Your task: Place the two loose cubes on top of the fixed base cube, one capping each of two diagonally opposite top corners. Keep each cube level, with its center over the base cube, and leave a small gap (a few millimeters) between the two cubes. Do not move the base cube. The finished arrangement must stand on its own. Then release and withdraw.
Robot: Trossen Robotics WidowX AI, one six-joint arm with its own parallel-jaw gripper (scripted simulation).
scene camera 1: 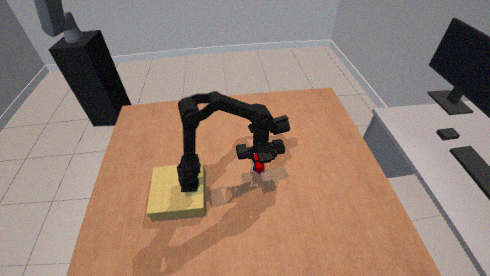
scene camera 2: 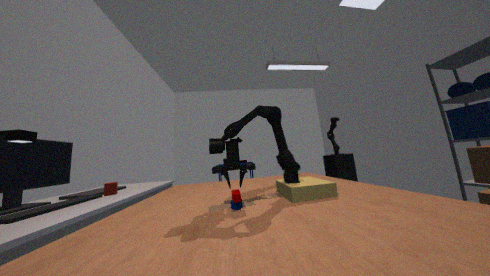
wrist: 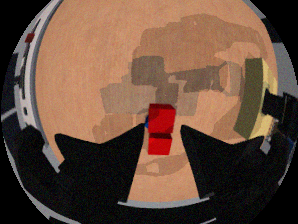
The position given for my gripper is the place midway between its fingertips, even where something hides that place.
Observation:
I see my gripper (scene camera 1: 259, 162) and a red cube (wrist: 161, 117).
My gripper also shows in the wrist view (wrist: 162, 127).

